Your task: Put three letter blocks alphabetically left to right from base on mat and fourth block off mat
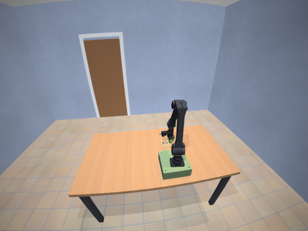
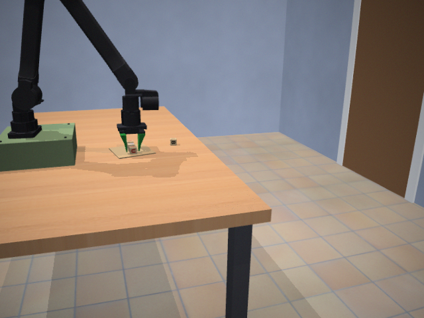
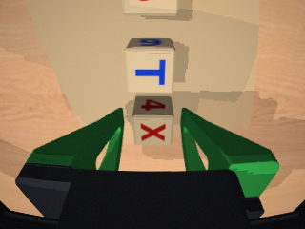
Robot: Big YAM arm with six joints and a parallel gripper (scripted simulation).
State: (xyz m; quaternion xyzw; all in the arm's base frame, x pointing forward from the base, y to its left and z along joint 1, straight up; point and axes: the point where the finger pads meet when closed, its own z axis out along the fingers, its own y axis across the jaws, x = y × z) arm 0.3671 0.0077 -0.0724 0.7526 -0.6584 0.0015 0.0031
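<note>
Right now the tan mat is 1 cm behind my hand, 4 cm to the left of it and 2 cm below it.
</note>
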